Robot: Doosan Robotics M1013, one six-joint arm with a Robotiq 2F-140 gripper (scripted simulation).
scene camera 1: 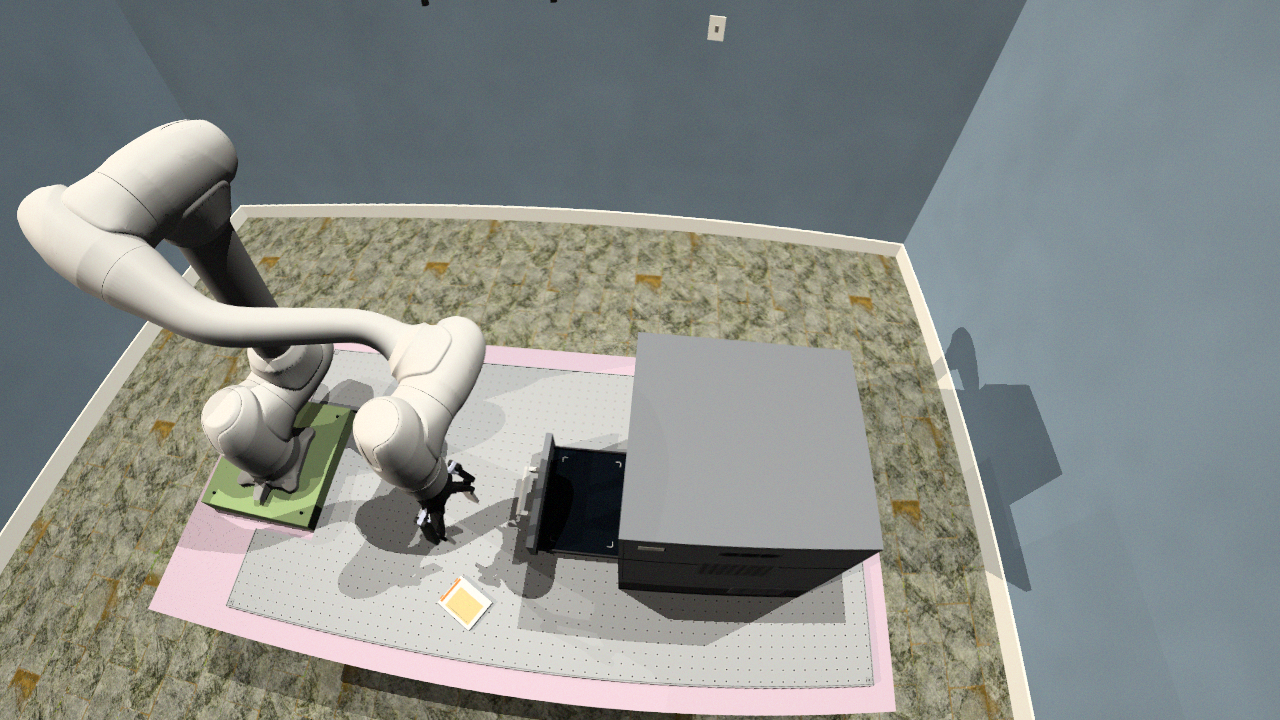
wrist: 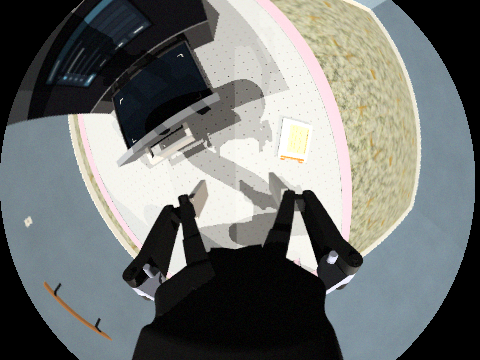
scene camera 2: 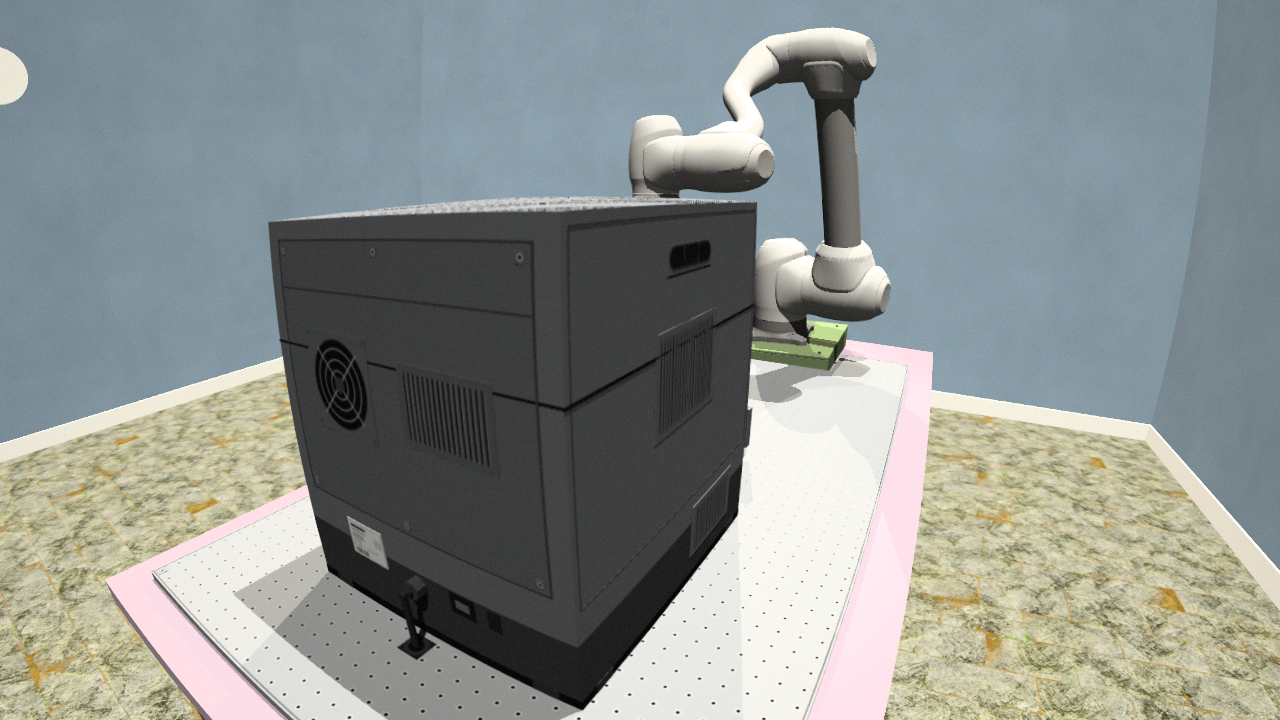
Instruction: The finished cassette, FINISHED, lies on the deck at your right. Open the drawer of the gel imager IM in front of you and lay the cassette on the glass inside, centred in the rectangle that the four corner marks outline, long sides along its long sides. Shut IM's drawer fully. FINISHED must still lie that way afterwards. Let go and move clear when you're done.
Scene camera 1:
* my gripper: 461, 520
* cassette FINISHED: 464, 602
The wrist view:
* my gripper: 237, 184
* gel imager IM: 99, 53
